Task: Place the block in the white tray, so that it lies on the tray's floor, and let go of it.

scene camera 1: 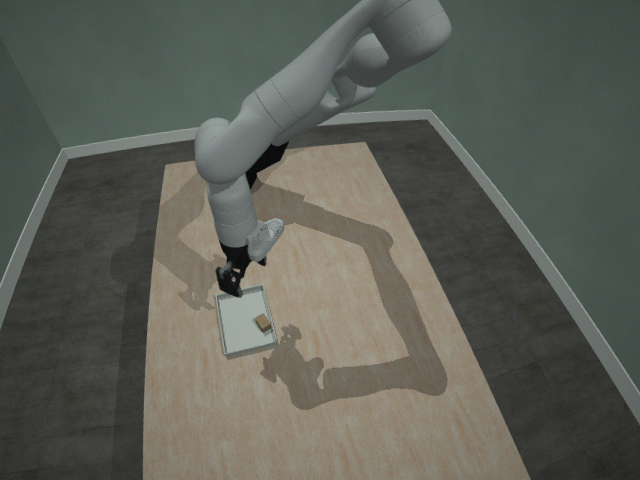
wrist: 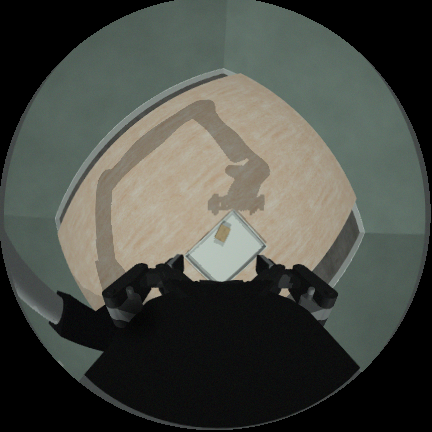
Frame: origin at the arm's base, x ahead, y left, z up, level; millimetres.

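Where they show: gripper, fingertip midpoint: [scene camera 1: 250, 279] [wrist: 219, 263].
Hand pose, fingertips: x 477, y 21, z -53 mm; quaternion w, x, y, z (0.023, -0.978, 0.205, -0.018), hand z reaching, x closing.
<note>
After its pixels a point has its place.
The small wooden-brown block [scene camera 1: 263, 322] @(x 501, y 37, z -214 mm) [wrist: 222, 233] @(x 497, y 33, z -214 mm) lies on the floor of the white tray [scene camera 1: 236, 330] @(x 518, y -32, z -239 mm) [wrist: 241, 252] @(x 523, y -36, z -239 mm). In the scene view it is close to the tray's right wall, towards the near right corner. My gripper [scene camera 1: 252, 279] @(x 477, y 21, z -53 mm) [wrist: 219, 263] @(x 477, y 21, z -53 mm) is open and empty, with its two fingers wide apart. It hangs above the tray's far edge in the scene view, clear of the block. In the wrist view the block shows beyond the fingertips, apart from both fingers.
The tray stands on a long light wooden table [scene camera 1: 330, 439] @(x 758, y 216, z -242 mm) [wrist: 300, 150] @(x 855, y 167, z -242 mm). Its low walls stand around the block. The arm [scene camera 1: 289, 98] @(x 455, y 111, z 345 mm) reaches in from the upper right of the scene view. Shadows of the arm fall across the table.
</note>
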